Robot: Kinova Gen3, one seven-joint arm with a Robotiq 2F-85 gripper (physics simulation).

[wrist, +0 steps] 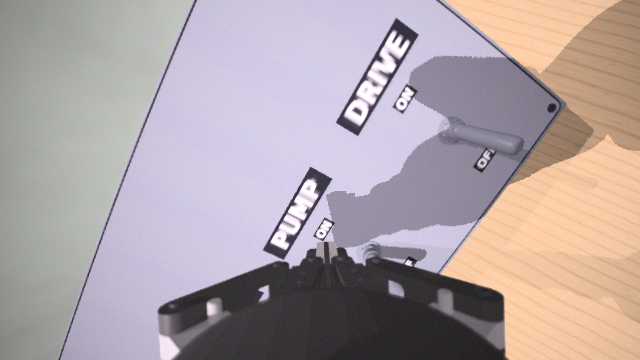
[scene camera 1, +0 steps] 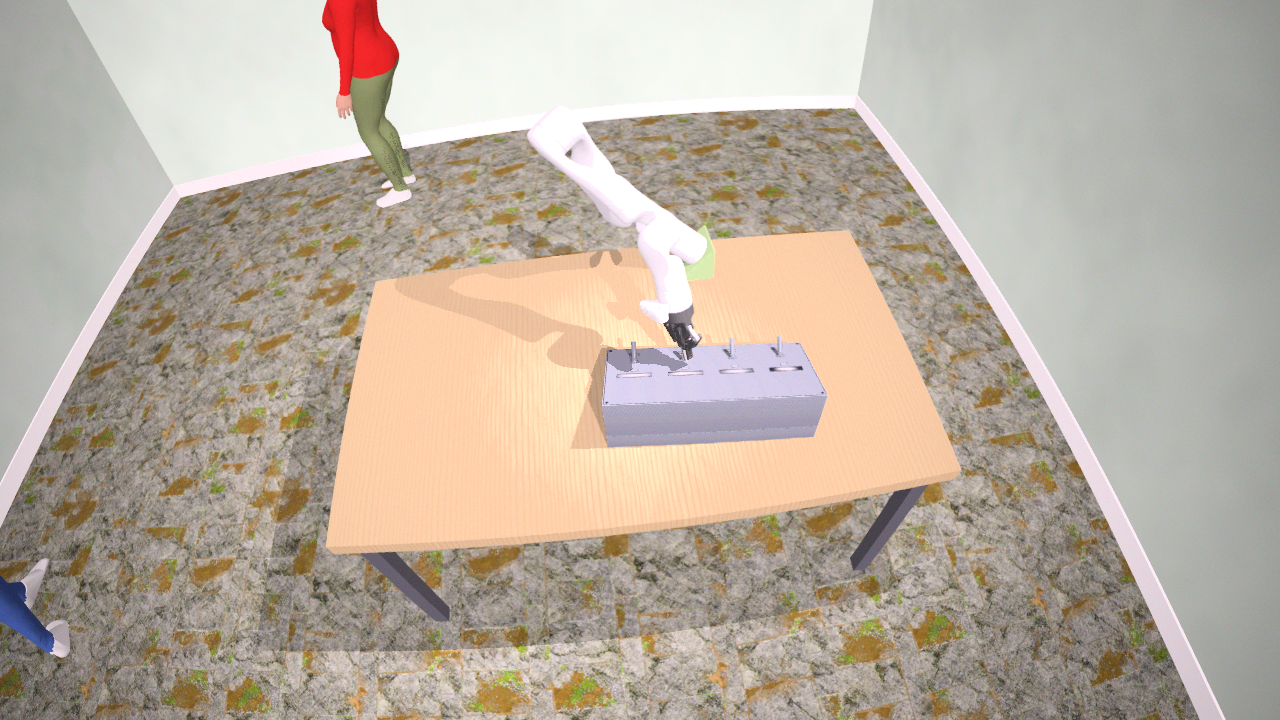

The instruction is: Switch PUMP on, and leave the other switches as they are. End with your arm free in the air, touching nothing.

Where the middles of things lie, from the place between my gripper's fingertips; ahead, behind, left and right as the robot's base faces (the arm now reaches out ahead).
Scene:
The grey switch box [scene camera 1: 657, 399] lies 5 cm to the left of my hand, 5 cm below it and 5 cm ahead of it.

